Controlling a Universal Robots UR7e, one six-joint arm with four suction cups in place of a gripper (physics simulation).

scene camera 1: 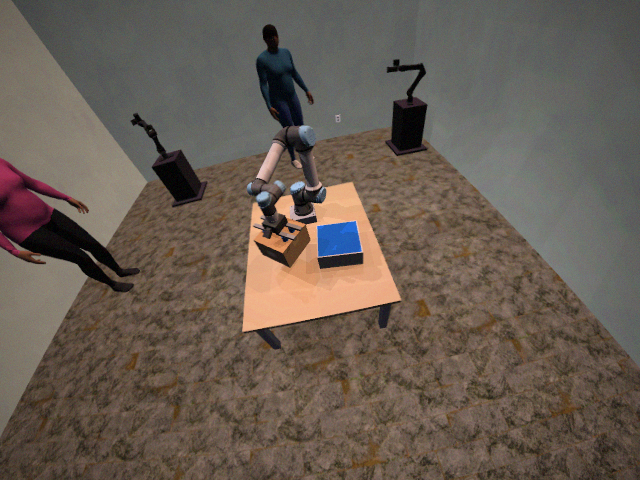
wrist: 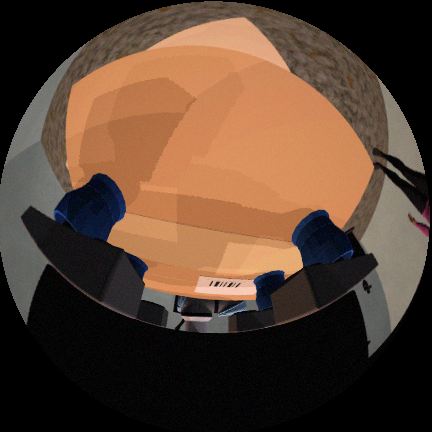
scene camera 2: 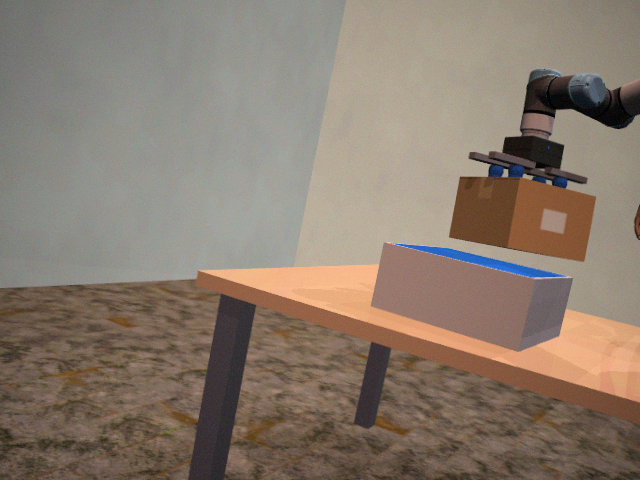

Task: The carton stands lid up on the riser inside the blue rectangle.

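My suction head [wrist: 92, 209] is holding a brown cardboard carton [scene camera 2: 516, 213]. The carton touches nothing else; it is also visible in scene camera 1 [scene camera 1: 286, 253] and in the wrist view [wrist: 219, 154].
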